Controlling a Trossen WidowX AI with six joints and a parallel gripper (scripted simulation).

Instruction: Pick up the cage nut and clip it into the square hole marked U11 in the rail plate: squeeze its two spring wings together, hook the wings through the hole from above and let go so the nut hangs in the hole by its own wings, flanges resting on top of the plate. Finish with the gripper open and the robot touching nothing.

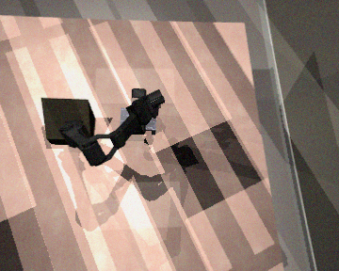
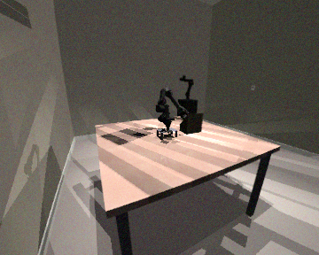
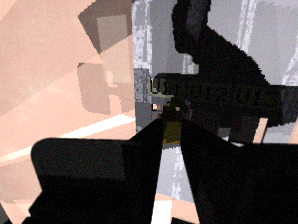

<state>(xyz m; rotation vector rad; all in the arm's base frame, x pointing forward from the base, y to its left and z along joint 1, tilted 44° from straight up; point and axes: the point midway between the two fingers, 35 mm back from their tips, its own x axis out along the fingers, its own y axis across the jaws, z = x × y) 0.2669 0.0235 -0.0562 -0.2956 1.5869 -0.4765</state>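
My gripper tip is 10 mm above the cage nut. The rest, counted from my gripper tip: label strip 20 mm ahead, 20 mm to the right, 10 mm below.
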